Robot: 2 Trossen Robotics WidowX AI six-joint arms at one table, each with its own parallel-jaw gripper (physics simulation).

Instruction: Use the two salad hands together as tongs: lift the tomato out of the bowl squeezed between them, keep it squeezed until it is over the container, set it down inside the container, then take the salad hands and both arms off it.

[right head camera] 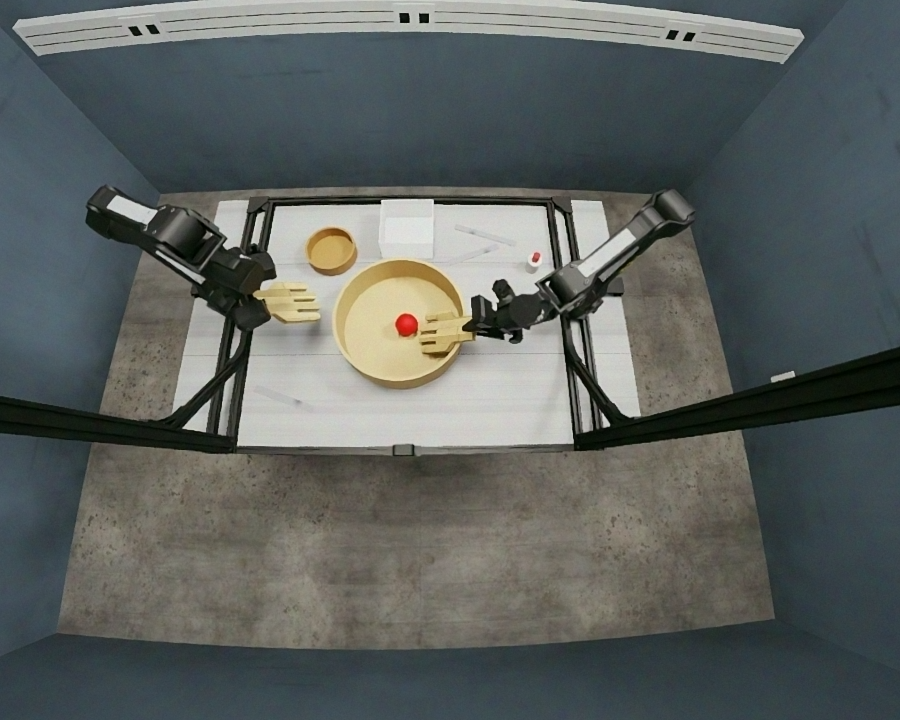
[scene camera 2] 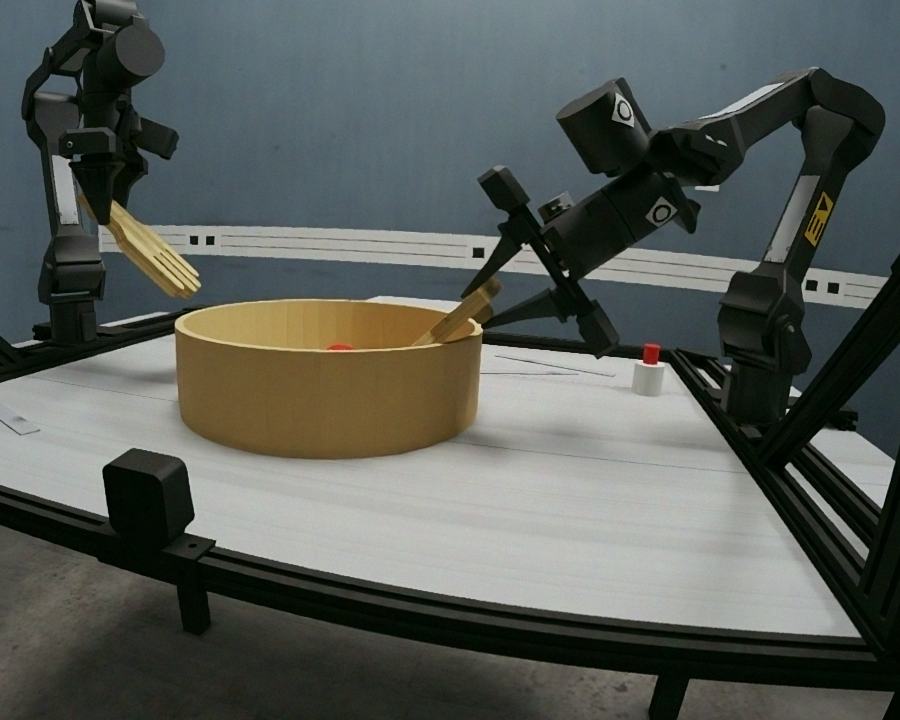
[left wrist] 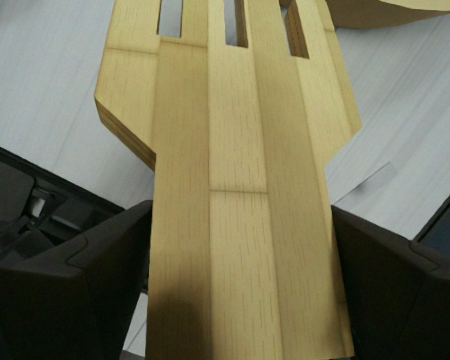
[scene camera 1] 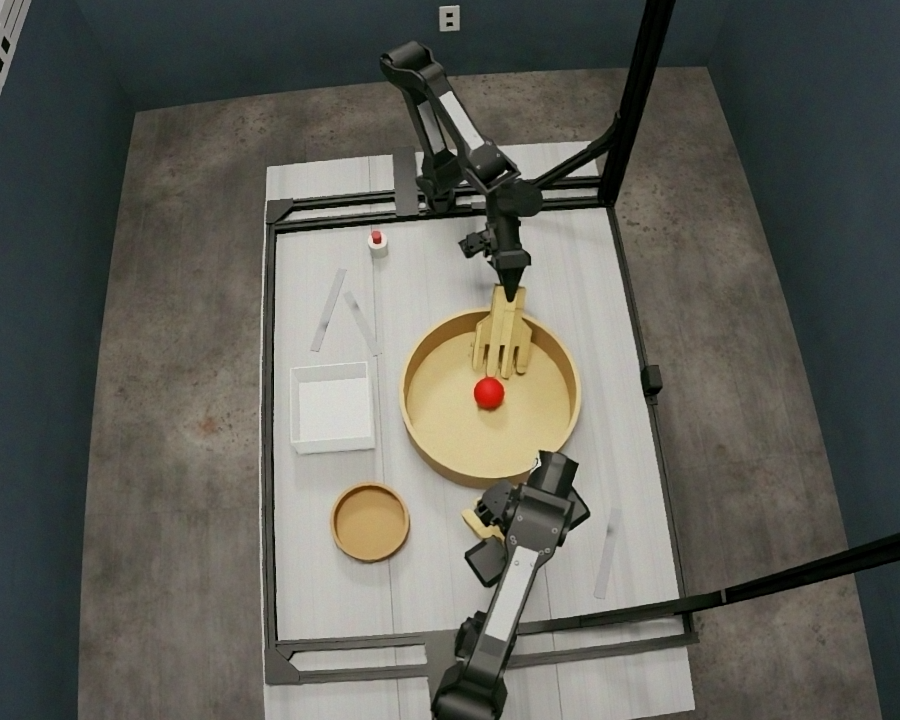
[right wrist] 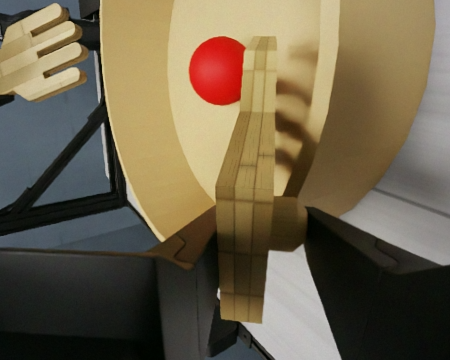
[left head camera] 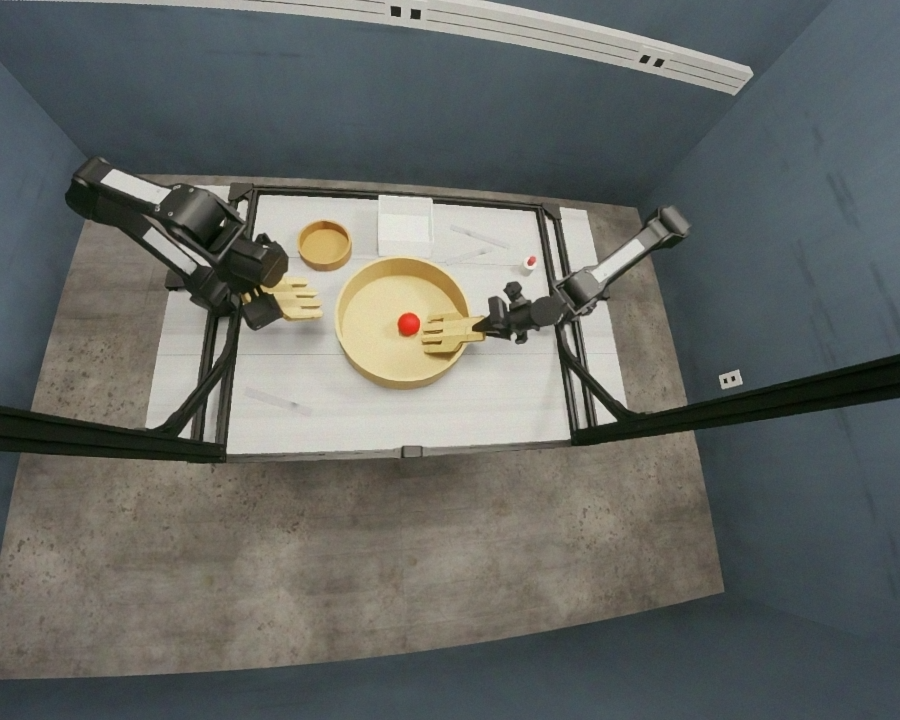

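Seen in the pictures: left gripper, between the fingertips: (scene camera 2: 111,226) (left wrist: 239,213) (right wrist: 12,76); right gripper, between the fingertips: (right head camera: 466,330) (scene camera 2: 471,312) (scene camera 1: 509,300) (right wrist: 263,216) (left head camera: 474,330); left arm's base, origin of its link: (scene camera 2: 73,341) (left wrist: 71,229) (left head camera: 224,305); right arm's base, origin of its link: (scene camera 2: 753,417) (scene camera 1: 440,199).
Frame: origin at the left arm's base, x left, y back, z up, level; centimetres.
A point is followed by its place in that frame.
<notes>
The red tomato (left head camera: 409,324) {x -6.8, y -45.8, z 4.4 cm} (right head camera: 406,325) {x -6.9, y -46.1, z 4.3 cm} (scene camera 1: 489,393) {x -5.4, y -44.8, z 4.5 cm} (right wrist: 215,71) {x -5.5, y -47.9, z 3.8 cm} lies in the large round bowl (left head camera: 371,356) {x -13.3, y -36.5, z -1.1 cm} (scene camera 1: 450,439) {x 2.4, y -38.4, z -1.1 cm} (scene camera 2: 330,401) {x -20.4, y -51.1, z 3.2 cm}. My left gripper (scene camera 2: 108,210) {x -7.4, y -15.7, z 16.9 cm} (left wrist: 239,213) {x -7.4, y -15.7, z 16.9 cm} is shut on a wooden salad hand (left head camera: 300,296) {x -3.5, y -21.4, z 12.0 cm} (right head camera: 291,302) {x -5.1, y -20.7, z 14.2 cm} (scene camera 2: 153,251) {x -6.1, y -21.3, z 13.9 cm} (left wrist: 237,150) {x -6.0, y -17.7, z 17.1 cm}, raised left of the bowl in scene camera 2, tines slanting down. My right gripper (scene camera 2: 474,310) {x -10.6, y -60.7, z 10.1 cm} (right wrist: 263,216) {x -10.6, y -60.7, z 10.1 cm} is shut on the other salad hand (left head camera: 450,334) {x -10.2, y -55.4, z 6.7 cm} (scene camera 1: 504,337) {x -9.2, y -54.9, z 6.3 cm} (right wrist: 247,215) {x -8.9, y -62.6, z 12.7 cm}, whose tines reach over the rim beside the tomato; contact is unclear. The white square container (left head camera: 405,232) {x 24.6, y -45.7, z -1.6 cm} (right head camera: 406,238) {x 23.3, y -44.8, z -1.6 cm} (scene camera 1: 334,409) {x 24.0, y -46.4, z -1.7 cm} stands empty behind the bowl in the head views.
A small round tan dish (left head camera: 324,244) {x 19.3, y -23.3, z -1.3 cm} (scene camera 1: 370,521) {x 18.1, y -24.2, z -1.3 cm} stands left of the white container in the head views. A small white bottle with a red cap (left head camera: 529,264) {x 13.0, y -80.5, z 2.8 cm} (scene camera 2: 647,371) {x 11.9, y -80.6, z 1.4 cm} stands at the right. Black frame rails (scene camera 2: 465,623) {x -38.0, y -65.8, z -2.1 cm} edge the table.
</notes>
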